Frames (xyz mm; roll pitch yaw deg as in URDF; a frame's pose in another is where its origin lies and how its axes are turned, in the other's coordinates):
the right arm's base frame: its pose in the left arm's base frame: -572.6 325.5 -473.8 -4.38 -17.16 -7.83
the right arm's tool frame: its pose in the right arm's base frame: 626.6 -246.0 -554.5 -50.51 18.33 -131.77
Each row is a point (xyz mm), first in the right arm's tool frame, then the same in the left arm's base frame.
Working: the right arm's tool frame: its pose in the left arm's base frame: 137.4 -62.5 -799.2 -33.16 25.75 -133.69

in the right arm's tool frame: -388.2 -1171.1 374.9
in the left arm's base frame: -468.2 426.1 229.0
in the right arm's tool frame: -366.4 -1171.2 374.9
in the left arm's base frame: -481.8 412.0 219.6
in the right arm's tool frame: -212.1 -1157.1 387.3
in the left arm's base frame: -565.2 297.8 154.9
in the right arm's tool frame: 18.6 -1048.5 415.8
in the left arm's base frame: -621.0 85.1 22.7
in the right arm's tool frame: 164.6 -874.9 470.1
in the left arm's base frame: -570.4 -115.3 -85.3
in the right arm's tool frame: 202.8 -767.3 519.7
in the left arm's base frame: -504.2 -215.7 -117.5
